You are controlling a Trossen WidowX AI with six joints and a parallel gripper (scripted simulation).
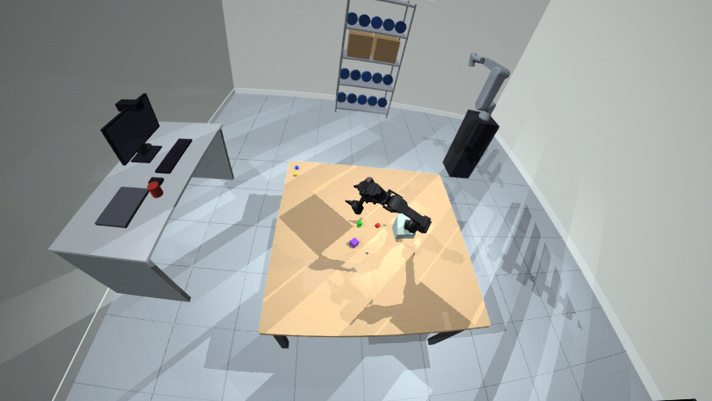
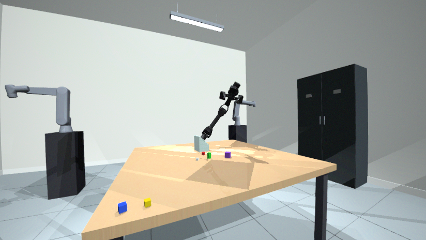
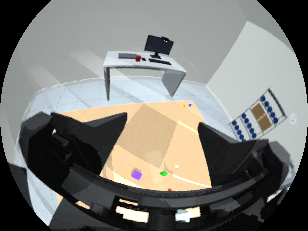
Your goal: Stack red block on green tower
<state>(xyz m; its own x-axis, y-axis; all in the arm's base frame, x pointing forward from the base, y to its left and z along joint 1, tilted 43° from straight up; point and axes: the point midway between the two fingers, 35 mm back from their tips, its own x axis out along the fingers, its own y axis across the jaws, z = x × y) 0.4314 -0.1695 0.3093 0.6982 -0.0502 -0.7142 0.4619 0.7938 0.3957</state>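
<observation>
My gripper tip is 260 mm past the red block, 120 mm to the left of it and 440 mm above it. Round my gripper tip: yellow block (320 mm ahead, 580 mm to the right, 440 mm below); purple block (80 mm behind, 20 mm to the left, 430 mm below); green block (130 mm behind, 130 mm to the right, 410 mm below).
</observation>
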